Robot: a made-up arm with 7 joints.
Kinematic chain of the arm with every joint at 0, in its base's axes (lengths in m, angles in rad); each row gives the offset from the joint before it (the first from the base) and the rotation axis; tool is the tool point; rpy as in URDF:
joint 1: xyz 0 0 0.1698 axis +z
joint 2: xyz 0 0 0 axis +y
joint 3: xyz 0 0 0.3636 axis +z
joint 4: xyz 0.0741 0 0 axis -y
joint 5: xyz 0.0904 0 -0.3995 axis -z
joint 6: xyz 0 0 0 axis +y
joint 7: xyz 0.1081 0 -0.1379 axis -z
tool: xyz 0 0 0 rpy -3.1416 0 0
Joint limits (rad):
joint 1: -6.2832..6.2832
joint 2: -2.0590..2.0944
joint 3: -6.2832..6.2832
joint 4: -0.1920..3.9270
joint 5: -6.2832..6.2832
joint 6: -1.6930..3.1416
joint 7: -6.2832..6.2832
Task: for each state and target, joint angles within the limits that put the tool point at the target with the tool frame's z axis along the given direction. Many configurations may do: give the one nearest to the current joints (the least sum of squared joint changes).
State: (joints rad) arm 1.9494 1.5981 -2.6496 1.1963 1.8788 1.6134 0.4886
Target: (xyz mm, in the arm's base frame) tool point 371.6 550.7 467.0 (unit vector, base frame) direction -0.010 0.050 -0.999
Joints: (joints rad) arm 1.6262 1.3069 -2.3425 1.9260 1.6286 2.3710 0.4886
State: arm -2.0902 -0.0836 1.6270 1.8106 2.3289 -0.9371 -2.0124
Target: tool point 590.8 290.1 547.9 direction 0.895 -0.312 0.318
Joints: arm -1.8191 -0.9167 1.7954 1.9927 2.0022 -0.5900 -2.0124
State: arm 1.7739 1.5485 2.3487 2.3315 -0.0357 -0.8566 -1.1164
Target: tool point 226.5 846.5 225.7 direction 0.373 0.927 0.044
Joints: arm 1.1526 1.7320 2.4014 2.2836 -0.1755 -0.6892 -1.1164
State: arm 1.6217 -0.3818 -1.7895 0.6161 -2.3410 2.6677 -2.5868
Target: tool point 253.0 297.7 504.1 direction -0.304 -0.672 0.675
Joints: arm 2.0837 -0.0931 -1.0320 0.8086 -2.7233 3.1073 -2.5868
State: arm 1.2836 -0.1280 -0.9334 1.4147 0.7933 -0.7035 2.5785
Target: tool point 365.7 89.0 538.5 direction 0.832 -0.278 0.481
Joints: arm 1.3115 -0.3384 -0.6314 0.7741 0.7014 -1.4864 2.5785
